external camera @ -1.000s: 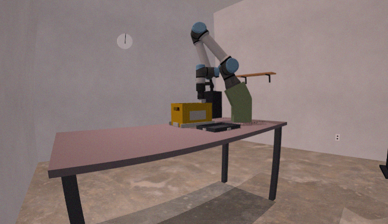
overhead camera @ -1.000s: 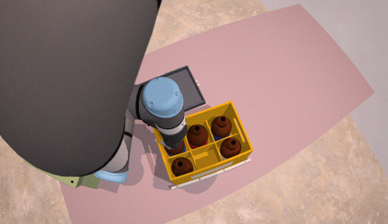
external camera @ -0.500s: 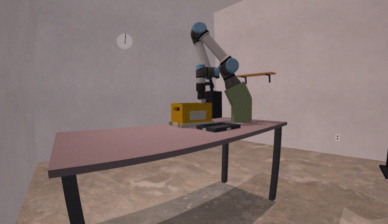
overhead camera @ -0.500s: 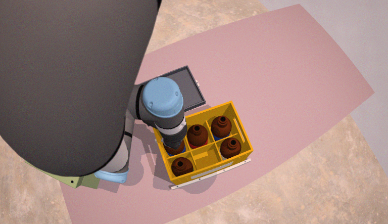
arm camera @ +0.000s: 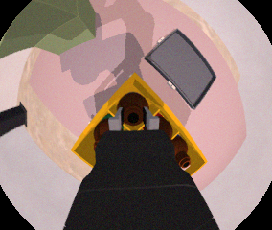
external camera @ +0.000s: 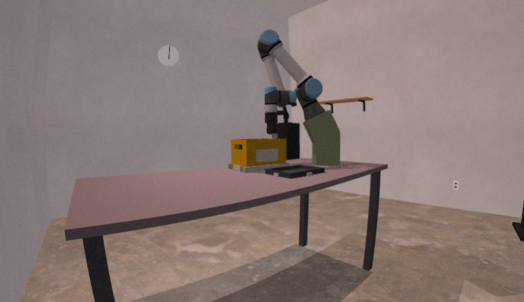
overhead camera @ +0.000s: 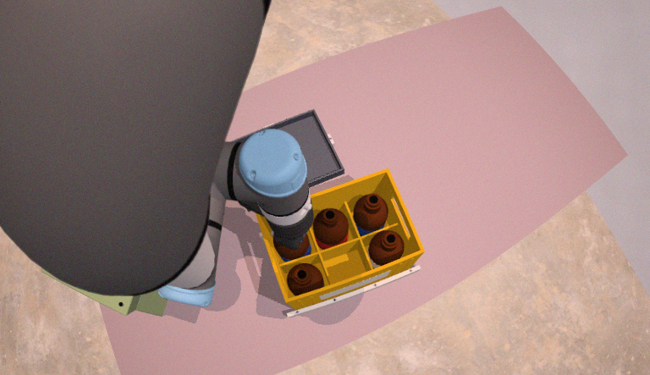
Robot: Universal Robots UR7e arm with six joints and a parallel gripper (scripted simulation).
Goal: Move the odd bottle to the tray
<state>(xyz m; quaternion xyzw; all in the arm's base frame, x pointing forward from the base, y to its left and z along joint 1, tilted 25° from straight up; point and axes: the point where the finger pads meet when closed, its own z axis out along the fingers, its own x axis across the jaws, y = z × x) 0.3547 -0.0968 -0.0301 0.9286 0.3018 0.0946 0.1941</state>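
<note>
Right now my hand is 8 cm short of the crate, 6 cm to the left of it and 8 cm above it. Round my hand: glass bottle (16 cm ahead, 12 cm to the right, 7 cm below); dark tray (9 cm ahead, 22 cm to the left, 15 cm below).
</note>
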